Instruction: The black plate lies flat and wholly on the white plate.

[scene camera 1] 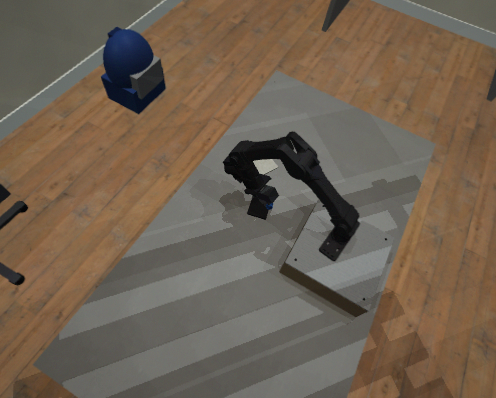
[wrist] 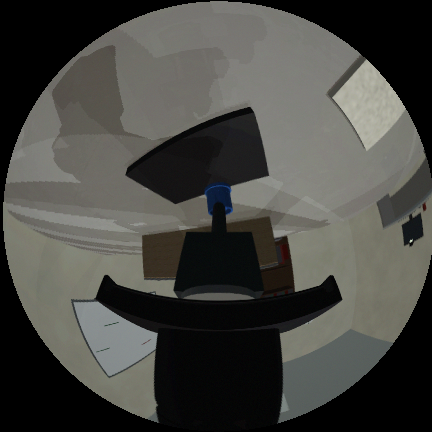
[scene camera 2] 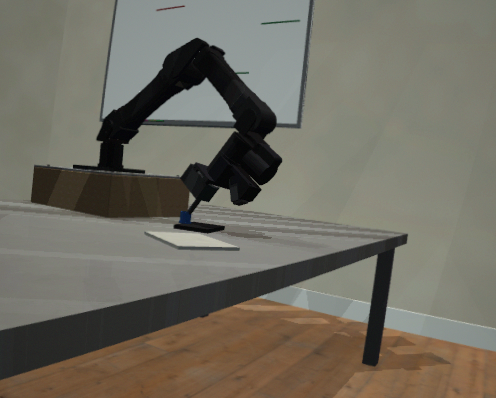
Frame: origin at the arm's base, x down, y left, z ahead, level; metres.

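Seen in the pictures: hand, its tool point: [scene camera 1: 271,207] [wrist: 218,193] [scene camera 2: 181,222]; arm's base, origin of its link: [scene camera 1: 339,236] [scene camera 2: 110,171].
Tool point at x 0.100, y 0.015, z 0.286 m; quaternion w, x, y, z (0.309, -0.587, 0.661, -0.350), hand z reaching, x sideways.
Observation:
Pixels of each thing's top centre, then the offset from my tool point to it. Level surfaces: height alone.
- black plate, centre of its top: [wrist: 199,170] [scene camera 2: 200,225] [scene camera 1: 260,204] dx +0.001, dy +0.017, dz +0.045 m
- white plate, centre of its top: [scene camera 2: 190,239] [scene camera 1: 258,159] dx +0.004, dy -0.162, dz +0.191 m
- grey table, height of its surface: dx +0.010 m
The black plate [scene camera 1: 258,208] [scene camera 2: 199,227] [wrist: 215,155] is a thin dark slab at or just above the table top; a gap under it cannot be made out. The arm's blue suction cup [scene camera 1: 269,206] [scene camera 2: 185,217] [wrist: 219,198] touches it near one edge and holds it, with the arm slanting down. The white plate [scene camera 1: 265,166] [scene camera 2: 194,240] [wrist: 367,102] lies flat on the table, apart from the black plate. In scene camera 1 the arm hides part of the white plate; in the wrist view it is at the upper right.
The arm's base stands on a low box [scene camera 1: 320,265] [scene camera 2: 110,192] [wrist: 159,255] on the grey table [scene camera 1: 200,280] [scene camera 2: 90,275]. The arm's elbow passes above the white plate's side in scene camera 1. A blue rounded object [scene camera 1: 126,56] stands on the floor beyond the table.

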